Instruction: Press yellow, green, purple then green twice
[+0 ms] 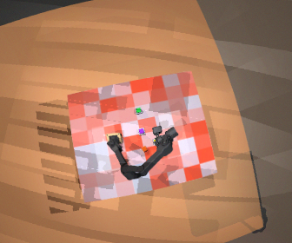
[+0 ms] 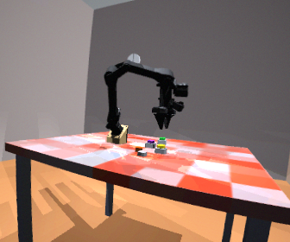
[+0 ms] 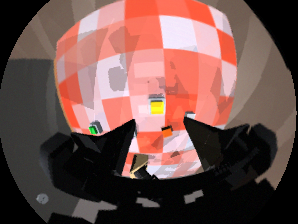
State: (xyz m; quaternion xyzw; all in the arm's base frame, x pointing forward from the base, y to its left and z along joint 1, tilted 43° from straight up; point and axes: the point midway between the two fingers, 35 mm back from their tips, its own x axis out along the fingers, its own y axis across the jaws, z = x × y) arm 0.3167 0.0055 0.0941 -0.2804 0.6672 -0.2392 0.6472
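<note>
My gripper tip is now 1 cm past the yellow button and 8 cm above it. Also, from my gripper tip: white block: 4 cm behind, 12 cm to the right, 11 cm below; then orange block: 10 cm behind, 5 cm to the right, 11 cm below; then purple button: 11 cm behind, 9 cm to the left, 8 cm below.
</note>
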